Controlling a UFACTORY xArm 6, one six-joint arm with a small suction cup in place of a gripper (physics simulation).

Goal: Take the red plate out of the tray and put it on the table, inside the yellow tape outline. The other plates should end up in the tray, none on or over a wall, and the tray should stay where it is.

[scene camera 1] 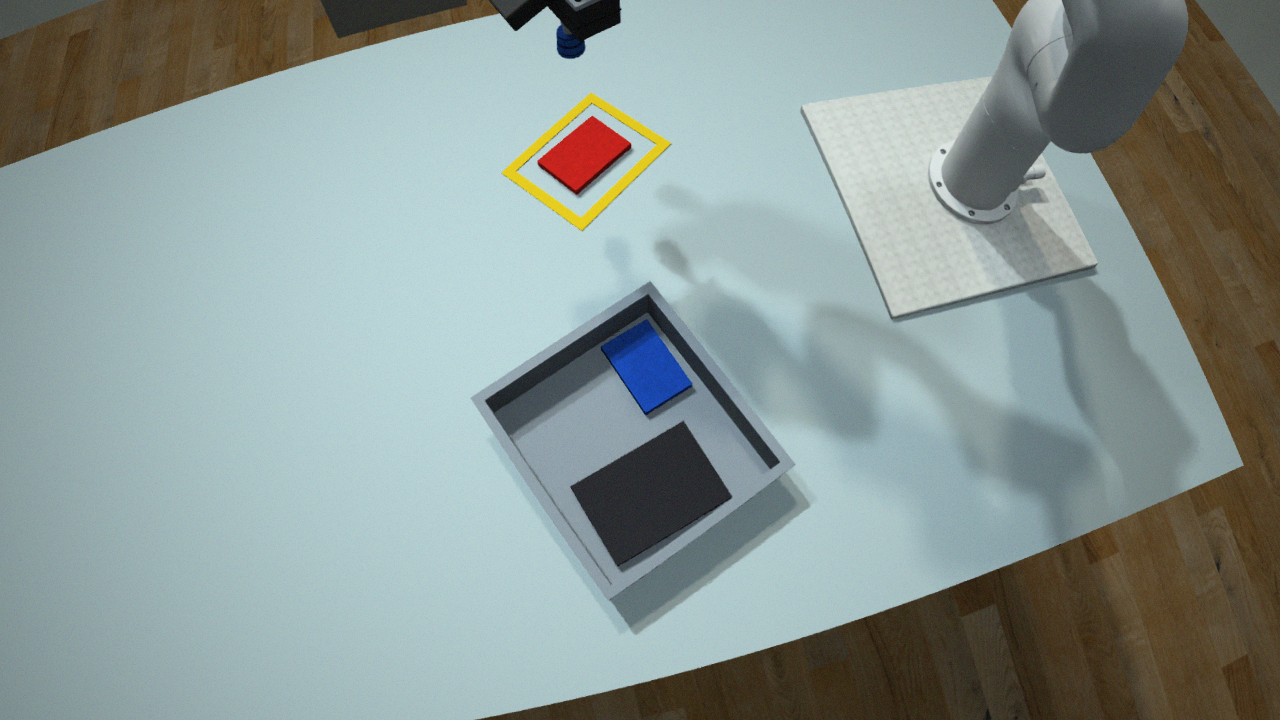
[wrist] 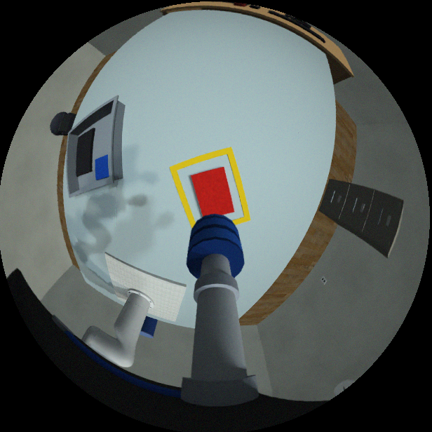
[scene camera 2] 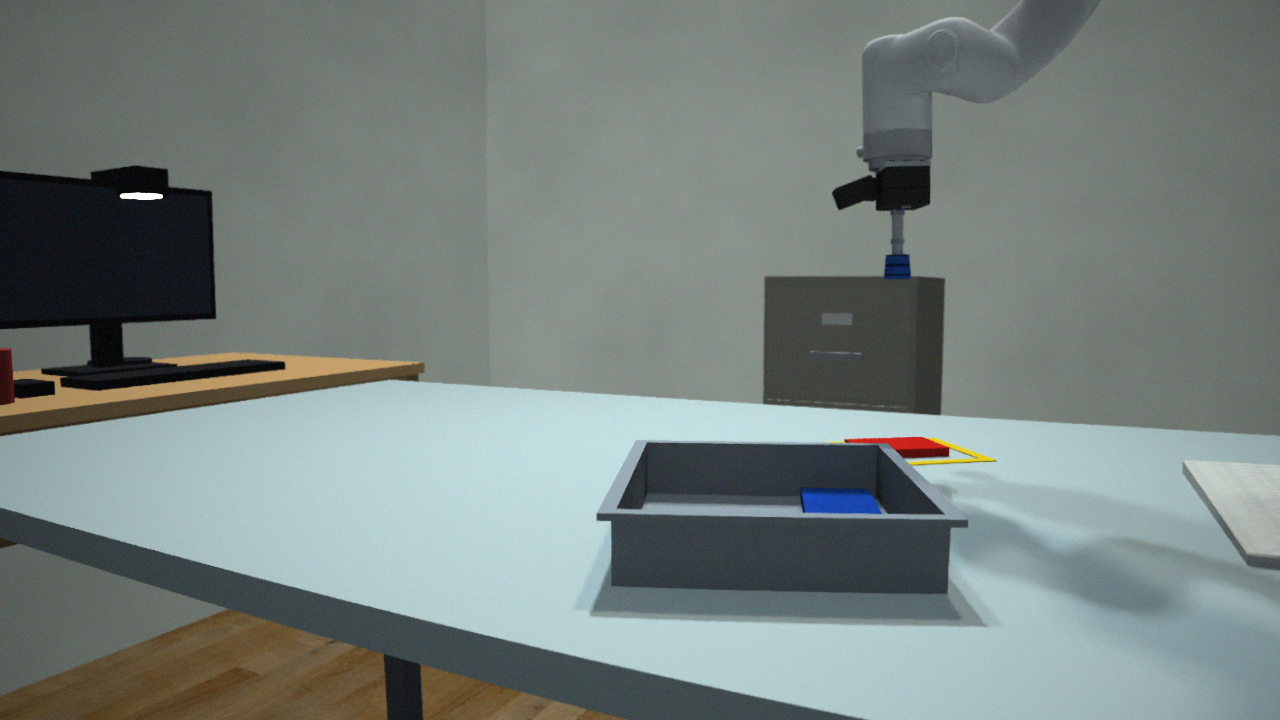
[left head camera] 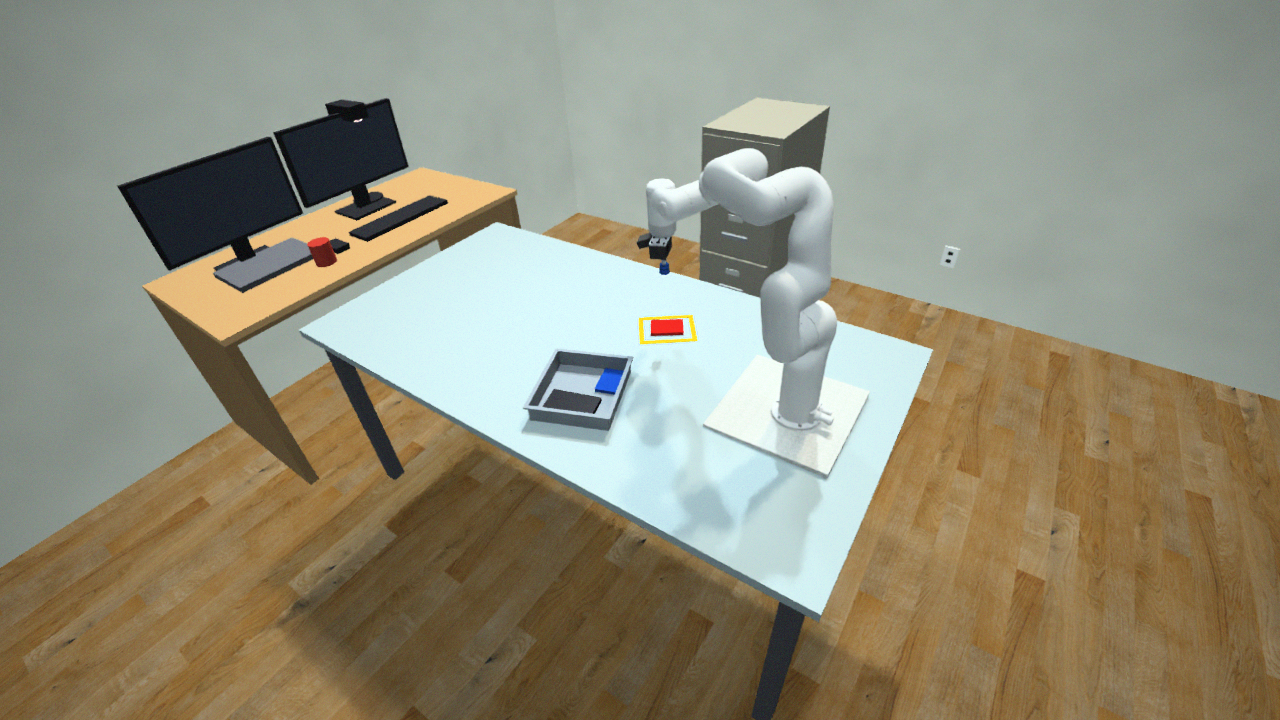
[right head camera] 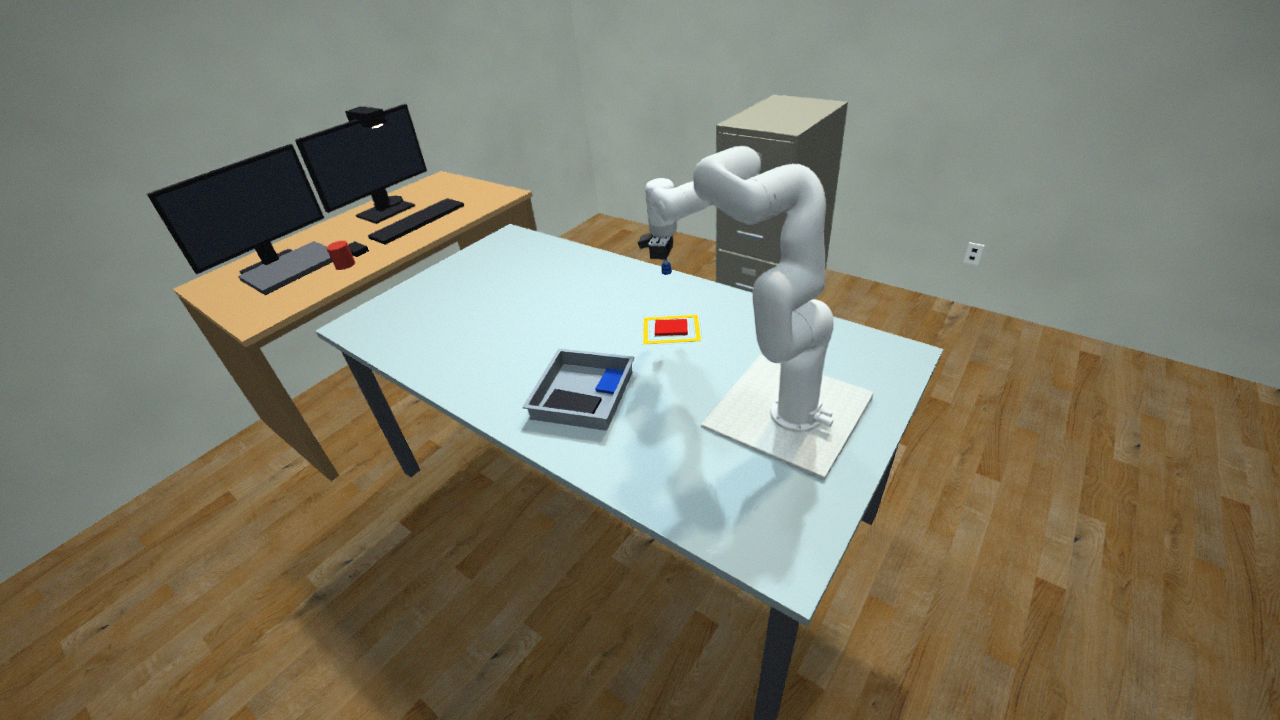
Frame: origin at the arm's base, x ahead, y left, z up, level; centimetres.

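Seen in the pictures: hand, tool point: [scene camera 1: 571, 48] [scene camera 2: 897, 278] [left head camera: 664, 272] [right head camera: 666, 272]; arm's base, link origin: [scene camera 1: 972, 183] [left head camera: 796, 412] [right head camera: 797, 413].
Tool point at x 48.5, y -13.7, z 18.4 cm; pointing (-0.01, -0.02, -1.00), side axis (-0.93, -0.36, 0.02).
Observation:
Pixels of each thing's top centre, then the offset from my tool point to it. "pt": a spot on its surface instead.
- red plate, top centre: [scene camera 2: 895, 443] [scene camera 1: 584, 151] [right head camera: 671, 325] [left head camera: 666, 326] dx -0.2, dy -0.4, dz -18.8 cm
- yellow tape outline, surface spot: [scene camera 1: 541, 199] [left head camera: 639, 330] pt dx +6.1, dy +4.9, dz -19.7 cm
- grey tray, top centre: [scene camera 2: 768, 472] [scene camera 1: 630, 431] [left head camera: 580, 380] [right head camera: 580, 380] dx +1.9, dy +36.9, dz -14.8 cm
- blue plate, top centre: [scene camera 2: 839, 501] [scene camera 1: 646, 364] [left head camera: 610, 379] [right head camera: 611, 379] dx -1.5, dy +29.0, dz -18.5 cm
- larger black plate, top centre: [scene camera 1: 651, 492] [left head camera: 570, 404] [right head camera: 570, 404] dx +1.0, dy +42.6, dz -18.4 cm
The red plate [left head camera: 666, 327] [right head camera: 671, 327] [scene camera 1: 584, 154] [scene camera 2: 904, 445] [wrist: 212, 191] lies flat on the table, inside the yellow tape outline [left head camera: 640, 331] [scene camera 1: 541, 199] [wrist: 241, 185], with bare table showing around it. The grey tray [left head camera: 572, 419] [scene camera 1: 546, 497] [scene camera 2: 778, 555] holds the blue plate [left head camera: 609, 381] [scene camera 1: 647, 367] [scene camera 2: 839, 501] [wrist: 101, 167] and the larger black plate [left head camera: 572, 401] [scene camera 1: 651, 493] [wrist: 85, 152]. Both lie flat on its floor, clear of the walls. The black plate is hidden in scene camera 2. My suction cup [left head camera: 664, 267] [right head camera: 665, 267] [scene camera 1: 570, 42] [scene camera 2: 896, 266] [wrist: 215, 245] hangs high above the table, with no plate on it.
The arm's base stands on a white board [left head camera: 742, 416] [scene camera 1: 859, 179] at the right of the table. A wooden desk [left head camera: 205, 308] with monitors, a keyboard and a red mug [left head camera: 322, 251] stands at the left. A filing cabinet [left head camera: 805, 147] [scene camera 2: 841, 344] stands behind the table.

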